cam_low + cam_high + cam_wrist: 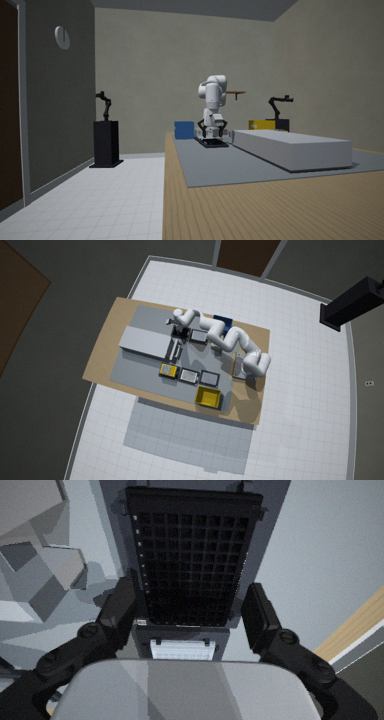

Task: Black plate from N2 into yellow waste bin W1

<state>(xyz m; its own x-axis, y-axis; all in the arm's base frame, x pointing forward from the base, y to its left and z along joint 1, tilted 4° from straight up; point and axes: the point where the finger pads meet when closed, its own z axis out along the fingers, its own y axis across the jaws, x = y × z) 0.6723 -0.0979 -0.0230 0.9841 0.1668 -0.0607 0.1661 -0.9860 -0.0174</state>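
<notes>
The black plate lies 30 mm below my hand. Round my hand: drawer (210 mm to the left, 90 mm ahead, 30 mm below); then grey cooler (220 mm to the left, 160 mm ahead, 20 mm below); then nest (50 mm below).
</notes>
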